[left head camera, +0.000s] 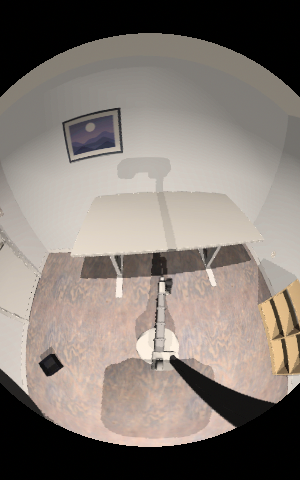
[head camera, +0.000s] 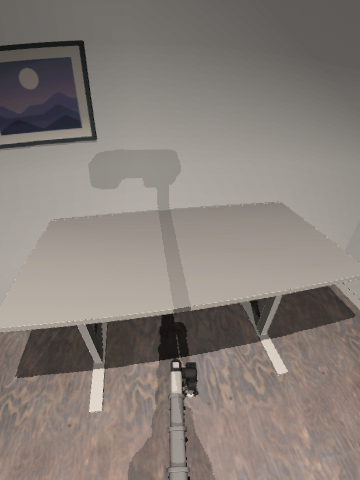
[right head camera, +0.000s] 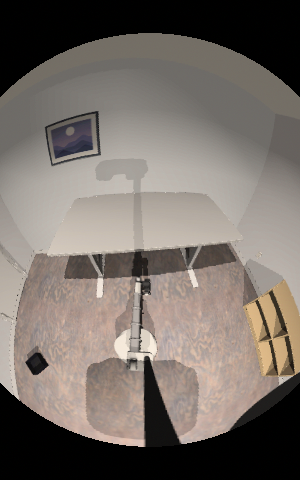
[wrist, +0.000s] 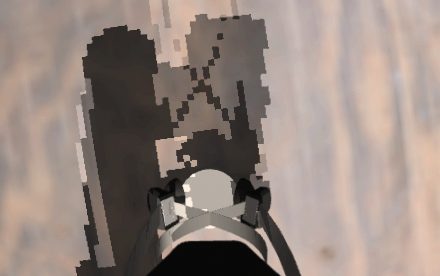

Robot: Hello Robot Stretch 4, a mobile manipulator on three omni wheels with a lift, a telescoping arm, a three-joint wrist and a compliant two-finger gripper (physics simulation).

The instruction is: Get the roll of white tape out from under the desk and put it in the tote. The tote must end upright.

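Places are measured from the robot's base along level axes (x ahead, y left, z up), in metres.
Pixels of known places: gripper, fingertip midpoint: [left head camera: 166, 292] [head camera: 190, 394] [right head camera: 146, 293] [wrist: 209, 194].
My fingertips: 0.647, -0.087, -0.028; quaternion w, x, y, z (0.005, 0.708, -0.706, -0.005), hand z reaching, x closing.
Observation:
Behind a point stands the place of what it marks, as x, y, z.
The roll of white tape [wrist: 209, 189] {0.657, -0.086, -0.004} shows as a pale round disc between the fingertips in the wrist view, with a dark pad against each side. My gripper [wrist: 209, 194] {0.647, -0.087, -0.028} [head camera: 190, 393] {0.647, -0.087, -0.028} is shut on it and points down over the wood floor. In the head view it is in front of the desk's front edge, between the two desk feet, and the roll shows there as a tiny pale spot. How high the roll is cannot be told. A small black box, which looks like the tote [left head camera: 51, 365] {-0.651, 1.240, -0.025} [right head camera: 37, 363] {-0.640, 1.244, -0.025}, stands upright on the floor at the far left.
The desk [head camera: 115, 265] {0.819, 0.252, 0.922} [left head camera: 120, 220] {0.836, 0.348, 0.922} [right head camera: 100, 220] {0.850, 0.296, 0.922} stands against the wall, with white feet [head camera: 97, 390] reaching forward on both sides of the arm. A wooden shelf unit with compartments [left head camera: 266, 312] {0.184, -1.533, 0.052} [right head camera: 251, 314] {0.178, -1.514, 0.051} stands at the right. A framed picture [head camera: 90, 100] {1.321, 0.405, 1.545} hangs on the wall.

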